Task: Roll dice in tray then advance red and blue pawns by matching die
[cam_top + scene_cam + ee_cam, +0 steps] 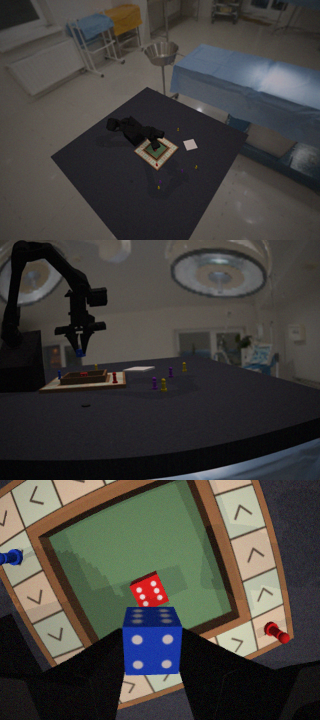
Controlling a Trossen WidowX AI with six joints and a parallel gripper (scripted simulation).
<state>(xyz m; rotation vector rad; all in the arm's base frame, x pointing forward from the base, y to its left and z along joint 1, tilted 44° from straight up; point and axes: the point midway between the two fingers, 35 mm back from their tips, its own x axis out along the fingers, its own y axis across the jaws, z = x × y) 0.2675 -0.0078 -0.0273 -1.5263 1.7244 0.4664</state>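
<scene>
Right now the red pawn is 120 mm ahead of my gripper tip, 80 mm to the right of it and 80 mm below it. Round my gripper tip: green tray 100 mm below, 20 mm to the left; then blue pawn 120 mm behind, 80 mm to the left, 80 mm below; then small dark disc 310 mm to the right, 100 mm below, 80 mm ahead.
</scene>
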